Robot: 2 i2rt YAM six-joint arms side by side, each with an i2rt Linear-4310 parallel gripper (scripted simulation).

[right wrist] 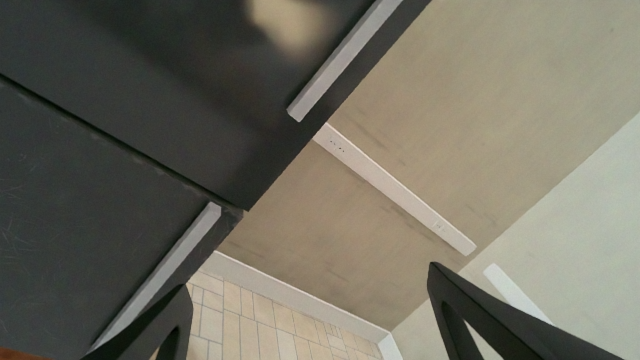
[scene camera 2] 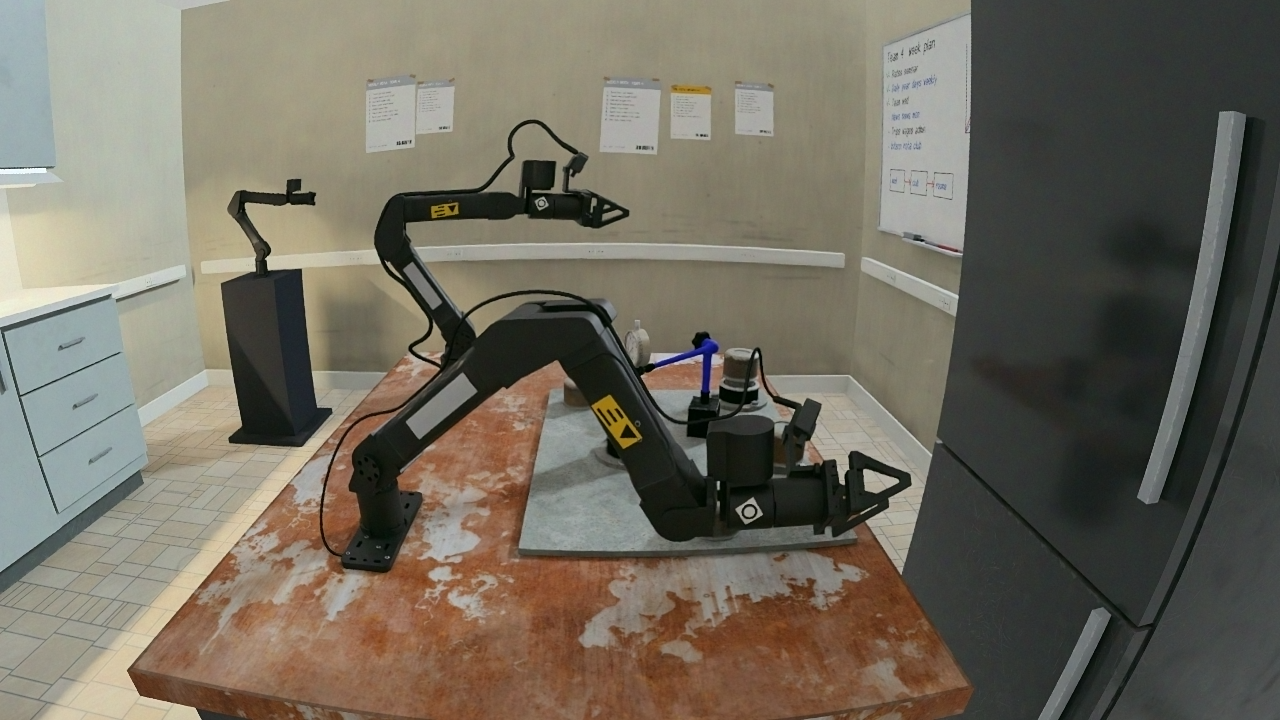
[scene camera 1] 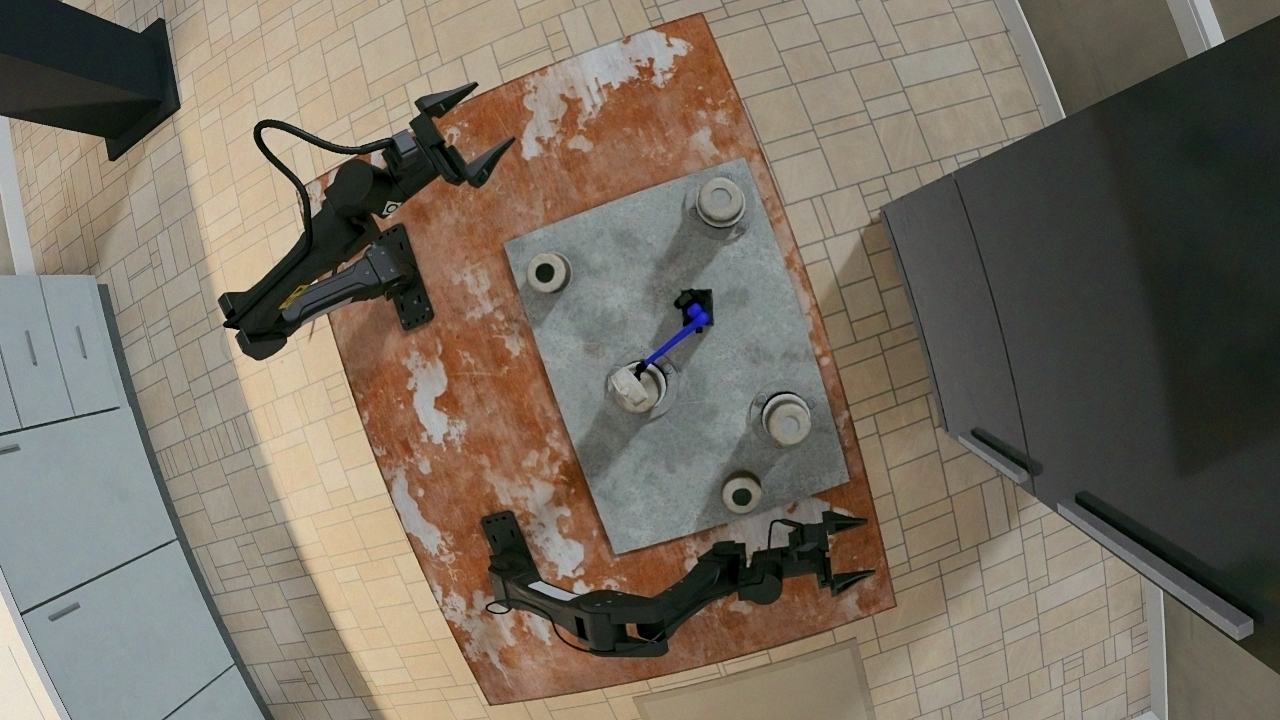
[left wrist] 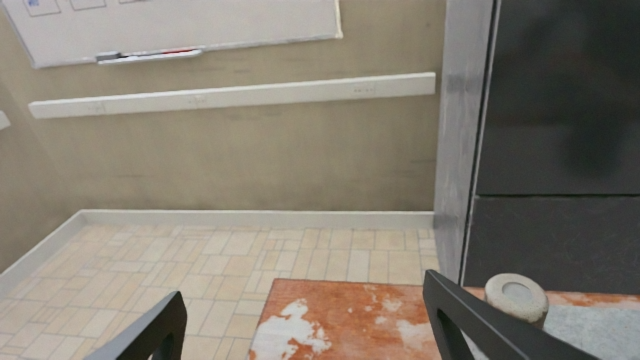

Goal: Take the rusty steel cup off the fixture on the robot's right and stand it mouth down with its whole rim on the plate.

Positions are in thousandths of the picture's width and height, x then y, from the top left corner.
Observation:
In view: the left gripper (scene camera 1: 387, 152), the right gripper (scene camera 2: 703, 683), a grey plate (scene camera 1: 510, 667) and a dial gauge (scene camera 1: 491, 535).
The left gripper also shows in scene camera 2 (scene camera 2: 487, 291) and in the left wrist view (left wrist: 477, 810). The right gripper is seen too in the right wrist view (right wrist: 485, 790) and in scene camera 1 (scene camera 1: 681, 759). The grey plate also shows in scene camera 2 (scene camera 2: 450, 703).

